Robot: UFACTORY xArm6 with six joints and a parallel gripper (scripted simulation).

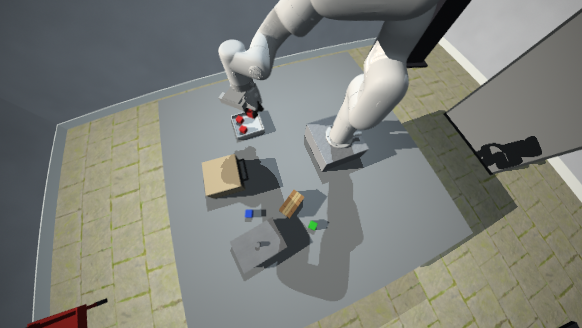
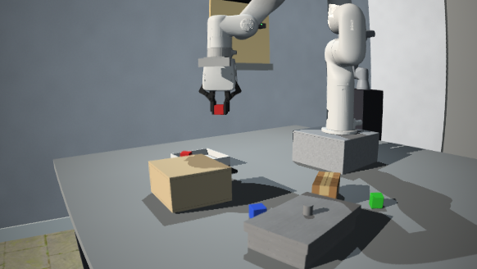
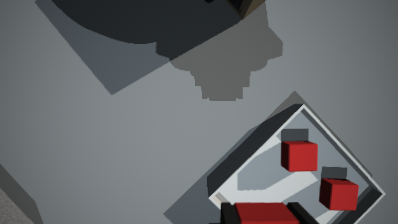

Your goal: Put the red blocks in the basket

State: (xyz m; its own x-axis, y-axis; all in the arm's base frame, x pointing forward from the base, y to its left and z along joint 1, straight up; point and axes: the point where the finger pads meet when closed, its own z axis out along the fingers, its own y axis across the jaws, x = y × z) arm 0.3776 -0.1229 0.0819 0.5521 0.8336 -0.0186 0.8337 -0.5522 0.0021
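The white basket lies 180 mm below my hand, 70 mm to the right of it and 50 mm ahead of it. From my hand the other things lie so: drawer 220 mm to the left, 150 mm below, 150 mm ahead; light wooden cabinet 220 mm to the left, 160 mm ahead, 150 mm below; cardboard box 380 mm to the left, 150 mm below, 120 mm behind.
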